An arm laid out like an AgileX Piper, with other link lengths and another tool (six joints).
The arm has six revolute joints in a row. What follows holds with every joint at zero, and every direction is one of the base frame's. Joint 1 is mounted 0.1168 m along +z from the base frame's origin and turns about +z. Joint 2 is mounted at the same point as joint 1 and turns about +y. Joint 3 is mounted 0.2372 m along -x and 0.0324 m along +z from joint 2 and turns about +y. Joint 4 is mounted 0.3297 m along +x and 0.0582 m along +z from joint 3 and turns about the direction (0.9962, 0, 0.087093). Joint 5 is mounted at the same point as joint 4 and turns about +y. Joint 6 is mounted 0.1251 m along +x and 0.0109 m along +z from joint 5 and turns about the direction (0.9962, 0, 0.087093). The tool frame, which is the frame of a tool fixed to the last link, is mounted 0.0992 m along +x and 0.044 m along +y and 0.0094 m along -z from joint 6; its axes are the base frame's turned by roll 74.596, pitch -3.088 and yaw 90.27 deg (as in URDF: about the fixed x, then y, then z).
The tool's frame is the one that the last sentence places.
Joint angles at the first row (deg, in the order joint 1, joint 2, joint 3, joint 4, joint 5, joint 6):
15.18 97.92 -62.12 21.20 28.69 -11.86
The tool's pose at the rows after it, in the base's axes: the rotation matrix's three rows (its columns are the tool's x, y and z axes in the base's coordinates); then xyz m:
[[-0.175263, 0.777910, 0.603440], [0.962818, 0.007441, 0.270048], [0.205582, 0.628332, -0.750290]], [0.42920, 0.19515, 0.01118]
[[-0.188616, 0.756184, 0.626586], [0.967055, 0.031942, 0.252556], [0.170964, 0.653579, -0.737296]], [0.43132, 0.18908, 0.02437]
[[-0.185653, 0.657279, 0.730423], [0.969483, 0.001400, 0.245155], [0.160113, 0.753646, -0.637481]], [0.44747, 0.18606, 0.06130]
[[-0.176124, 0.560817, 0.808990], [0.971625, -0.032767, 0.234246], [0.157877, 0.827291, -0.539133]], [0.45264, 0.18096, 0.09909]
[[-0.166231, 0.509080, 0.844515], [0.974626, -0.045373, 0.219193], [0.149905, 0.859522, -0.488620]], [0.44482, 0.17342, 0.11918]
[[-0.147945, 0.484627, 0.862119], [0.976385, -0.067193, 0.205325], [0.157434, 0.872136, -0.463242]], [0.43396, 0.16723, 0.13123]
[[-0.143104, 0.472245, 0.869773], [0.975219, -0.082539, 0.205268], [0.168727, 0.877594, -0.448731]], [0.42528, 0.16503, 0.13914]
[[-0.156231, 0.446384, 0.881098], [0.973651, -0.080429, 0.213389], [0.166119, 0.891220, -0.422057]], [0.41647, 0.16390, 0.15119]
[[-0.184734, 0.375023, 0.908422], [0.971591, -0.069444, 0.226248], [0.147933, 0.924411, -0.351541]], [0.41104, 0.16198, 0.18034]
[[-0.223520, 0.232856, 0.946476], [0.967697, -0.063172, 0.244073], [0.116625, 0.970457, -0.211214]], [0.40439, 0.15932, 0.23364]
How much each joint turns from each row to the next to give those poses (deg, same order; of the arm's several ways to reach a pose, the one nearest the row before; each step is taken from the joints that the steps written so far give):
0.00 -0.14 0.00 -5.15 0.87 4.87
0.00 -2.19 0.09 -3.53 0.48 1.69
0.00 -4.89 1.58 -2.25 -5.01 2.10
0.00 -6.01 2.63 -2.91 -3.88 3.20
0.00 -5.51 3.46 -3.52 -1.44 3.42
0.00 -4.76 3.18 -2.56 -0.14 3.43
0.00 -3.20 2.02 0.00 0.23 0.70
0.13 -3.59 1.75 0.21 0.16 -0.69
0.00 -4.55 0.71 0.00 -0.49 -1.74
0.00 -6.38 0.00 0.00 -1.95 -2.58

